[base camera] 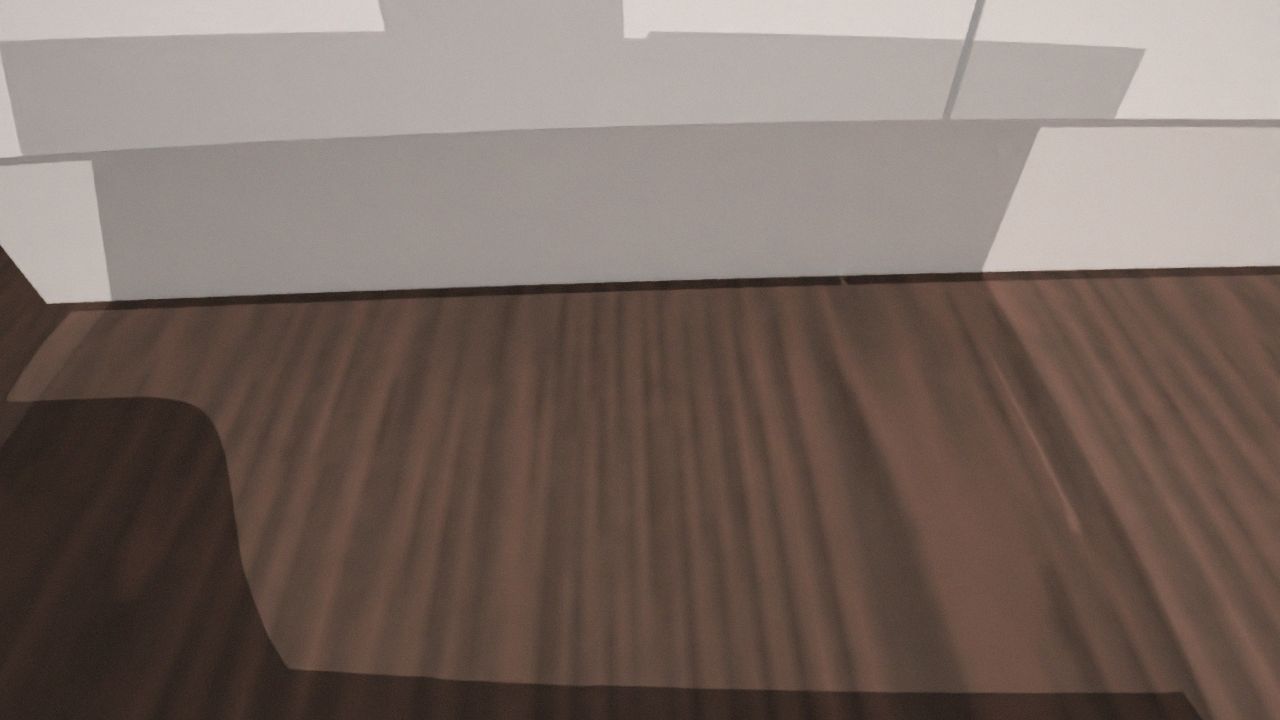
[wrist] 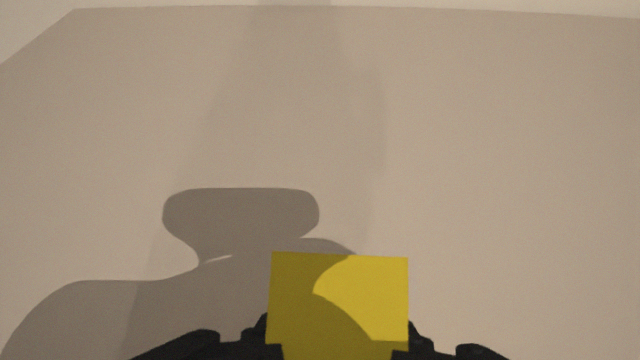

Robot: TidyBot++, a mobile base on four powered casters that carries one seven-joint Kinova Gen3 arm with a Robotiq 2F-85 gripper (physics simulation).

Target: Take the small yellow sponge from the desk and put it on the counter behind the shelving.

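Frame: origin at the arm's base, x right, y ahead, z up, level; millimetres.
Seen in the pictures: gripper, fingertip midpoint: [wrist: 335, 325].
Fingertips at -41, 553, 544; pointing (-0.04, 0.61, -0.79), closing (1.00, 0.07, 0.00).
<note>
Offsets run from my fingertips to a thing's middle, as dx, dy, dz. "spot": to the spot under its first point. Level surfaces: height alone.
The small yellow sponge @(spot: +1, -10, +60) [wrist: 340, 295] shows as a square block at the bottom middle of the wrist view, partly in shadow. My gripper [wrist: 335, 325] is shut on it, with a black finger at each side. Behind it is a broad, plain beige surface @(dz -30) [wrist: 475, 150], which looks like the counter top. The gripper's dark shadow falls on that surface to the left of the sponge. How high the sponge is above the surface is hard to tell. The desk and the shelving cannot be made out in either view.
In the base view, a white cabinet front @(spot: -53, -61, -873) [base camera: 537, 205] with a low base panel runs across in front of the base, with a thin vertical seam at the upper right. The brown wooden floor @(dz -940) [base camera: 626, 465] reaches its foot. Large shadows lie on both.
</note>
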